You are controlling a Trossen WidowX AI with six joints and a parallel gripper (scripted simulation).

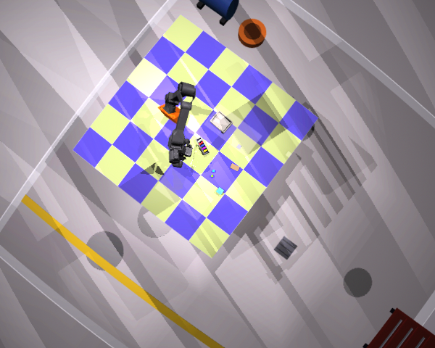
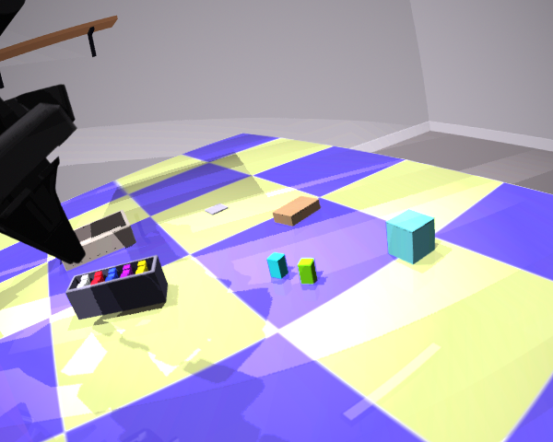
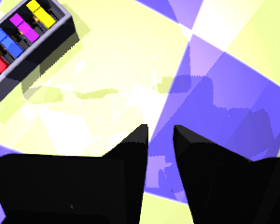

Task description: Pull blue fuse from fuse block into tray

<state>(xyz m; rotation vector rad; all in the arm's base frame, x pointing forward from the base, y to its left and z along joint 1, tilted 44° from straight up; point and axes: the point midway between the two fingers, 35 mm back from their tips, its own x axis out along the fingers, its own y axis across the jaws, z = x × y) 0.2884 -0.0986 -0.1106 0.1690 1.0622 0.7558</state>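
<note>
My gripper tip is now 140 mm to the right of the blue fuse, 100 mm above it and 10 mm short of it. The rest, counted from my gripper tip: purple fuse (130 mm to the left, 100 mm below, 30 mm ahead); yellow fuse (120 mm to the left, 100 mm below, 50 mm ahead); red fuse (140 mm to the left, 100 mm below, 10 mm behind).
</note>
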